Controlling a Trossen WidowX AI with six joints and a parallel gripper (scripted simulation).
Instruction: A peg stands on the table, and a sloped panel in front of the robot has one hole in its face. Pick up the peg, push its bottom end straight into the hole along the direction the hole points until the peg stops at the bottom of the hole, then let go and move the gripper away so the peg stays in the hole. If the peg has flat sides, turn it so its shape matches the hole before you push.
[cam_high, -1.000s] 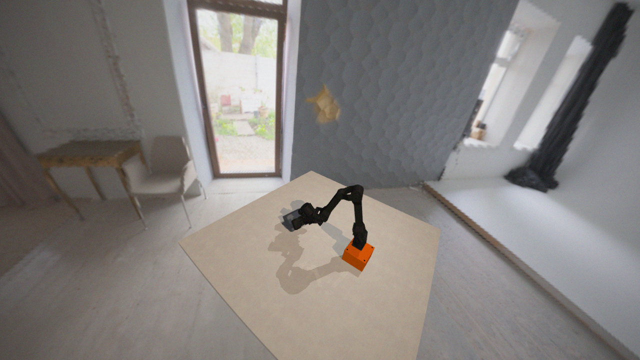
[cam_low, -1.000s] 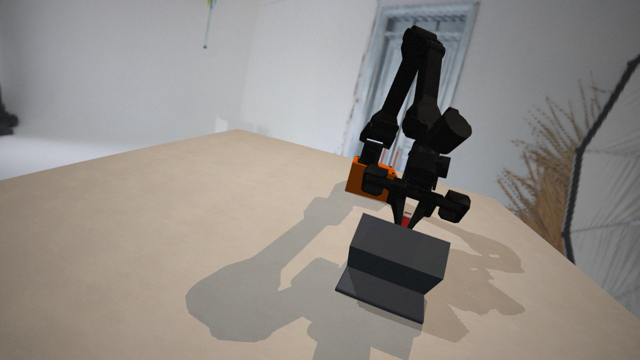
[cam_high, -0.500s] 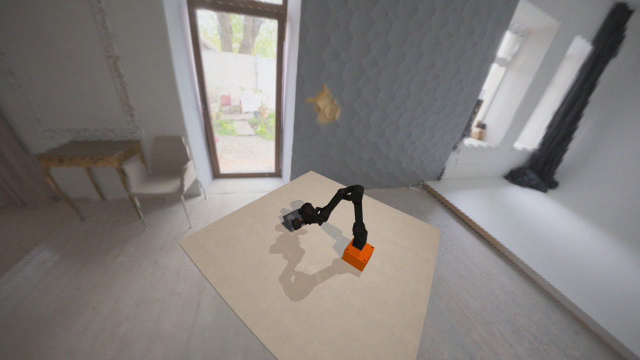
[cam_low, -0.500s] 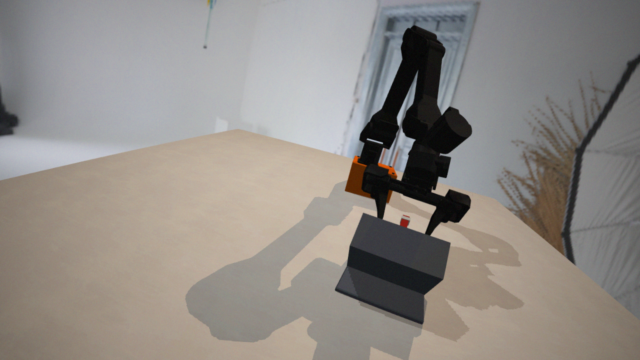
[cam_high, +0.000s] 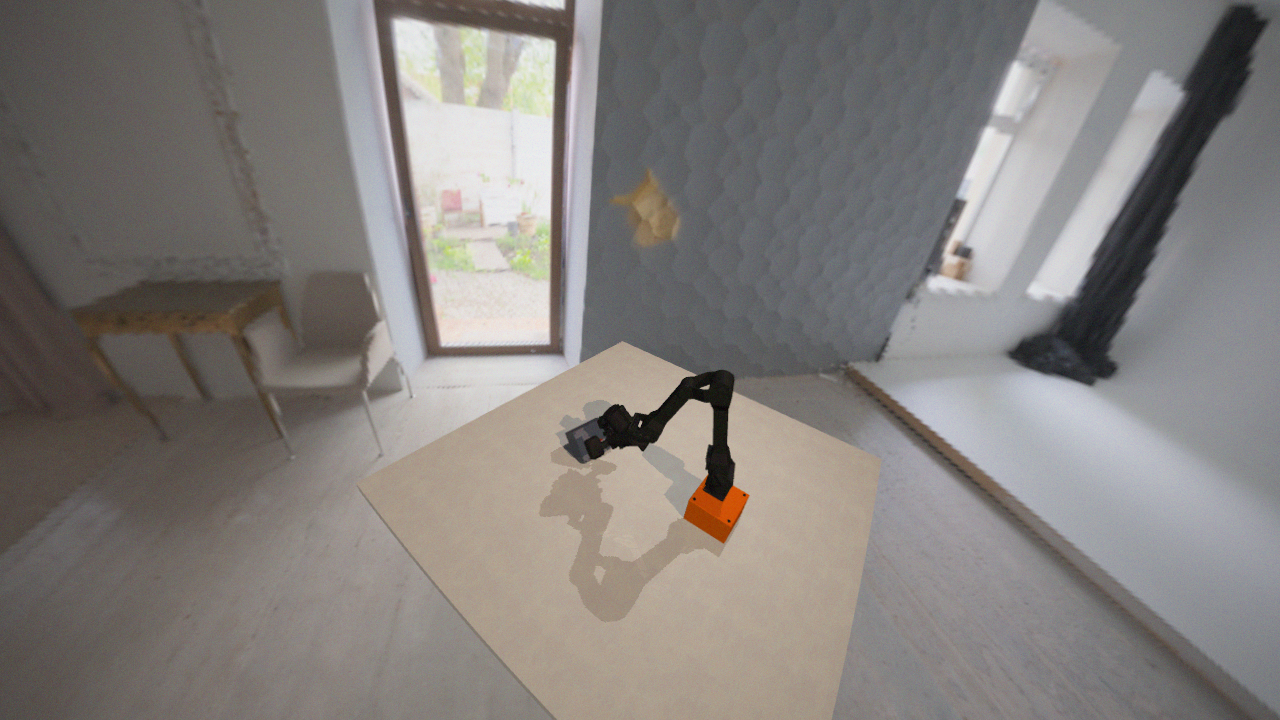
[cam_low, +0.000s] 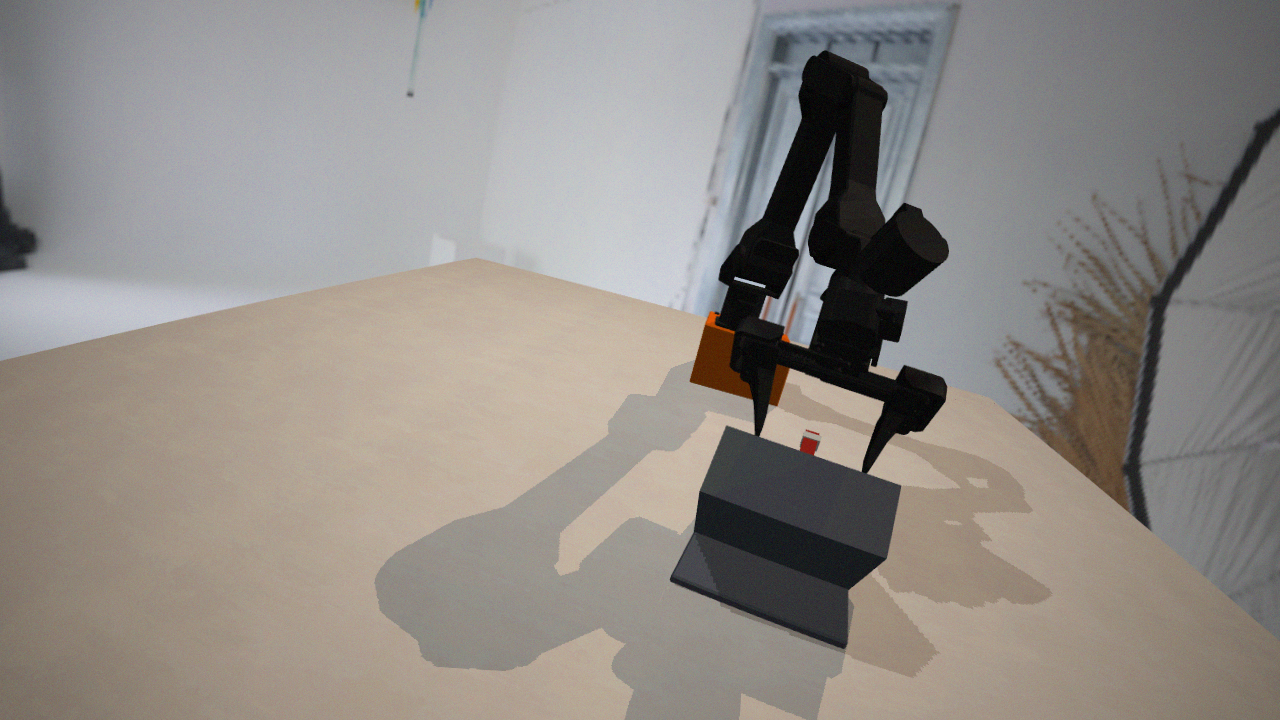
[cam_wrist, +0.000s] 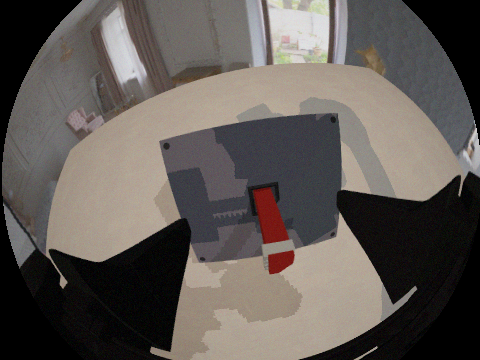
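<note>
My gripper tip is 10 mm past the red peg and 10 mm above it. The rest, counted from my gripper tip: sloped dark grey panel (40 mm below, 40 mm ahead, 10 mm to the right).
</note>
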